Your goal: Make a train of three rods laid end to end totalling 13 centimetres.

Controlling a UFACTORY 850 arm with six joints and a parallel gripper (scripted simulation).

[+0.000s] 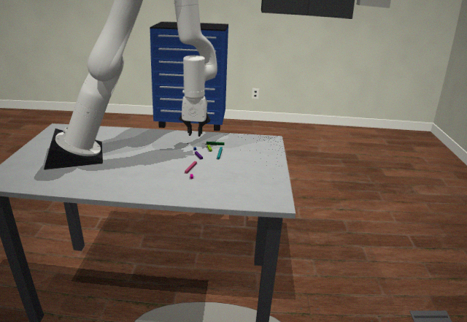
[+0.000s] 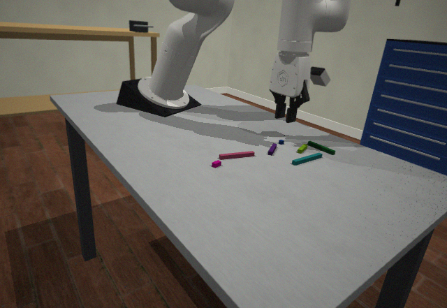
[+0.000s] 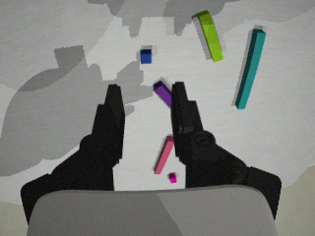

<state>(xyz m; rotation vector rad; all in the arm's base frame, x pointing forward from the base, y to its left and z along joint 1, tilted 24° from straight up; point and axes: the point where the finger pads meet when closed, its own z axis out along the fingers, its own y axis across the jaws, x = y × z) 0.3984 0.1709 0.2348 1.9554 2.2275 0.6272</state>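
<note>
Now: the blue rod 8 cm below my hand. From my hand the other things lie so: lime rod 8 cm below, 6 cm ahead, 3 cm to the left; then purple rod 8 cm below, 5 cm to the right, 4 cm ahead; then green rod 8 cm to the left, 8 cm below, 6 cm ahead.
</note>
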